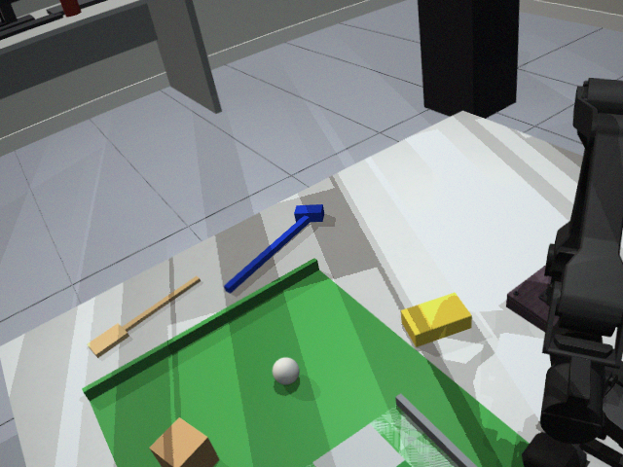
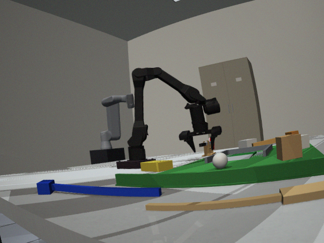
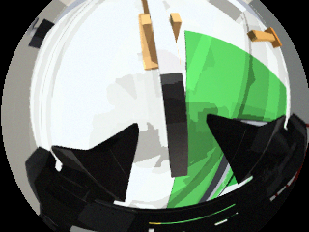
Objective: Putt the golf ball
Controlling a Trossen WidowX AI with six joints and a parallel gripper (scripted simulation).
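Now: gripper tip 5 cm past the yellow block, 32 cm to the left of it and 1 cm above it. Round my gripper tip: green mat: 25 cm ahead, 23 cm to the right, 3 cm below; red putter: 2 cm behind, 11 cm to the left, 3 cm above; grey frame: 21 cm ahead, 11 cm to the right, 2 cm below.
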